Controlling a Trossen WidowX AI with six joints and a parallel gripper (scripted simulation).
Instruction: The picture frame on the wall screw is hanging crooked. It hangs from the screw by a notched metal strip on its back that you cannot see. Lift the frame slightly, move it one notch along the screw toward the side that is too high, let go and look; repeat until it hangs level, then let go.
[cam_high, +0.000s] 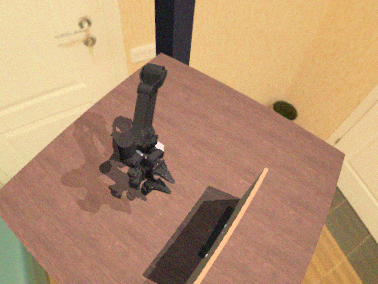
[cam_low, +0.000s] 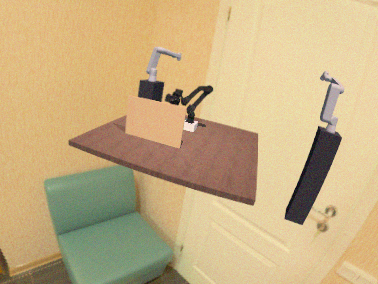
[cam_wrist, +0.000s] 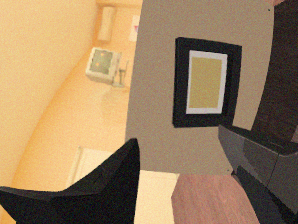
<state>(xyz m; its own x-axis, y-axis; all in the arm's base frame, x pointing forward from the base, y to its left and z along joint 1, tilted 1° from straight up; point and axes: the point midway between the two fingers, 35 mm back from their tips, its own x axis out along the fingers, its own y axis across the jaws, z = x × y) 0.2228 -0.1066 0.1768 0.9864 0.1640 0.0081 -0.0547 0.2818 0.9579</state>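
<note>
Right now the picture frame is 200 mm ahead of my gripper tip, 20 mm to the left of it and 90 mm below it. Also, from my gripper tip: wall panel: 210 mm ahead, 20 mm to the left, 100 mm below.
</note>
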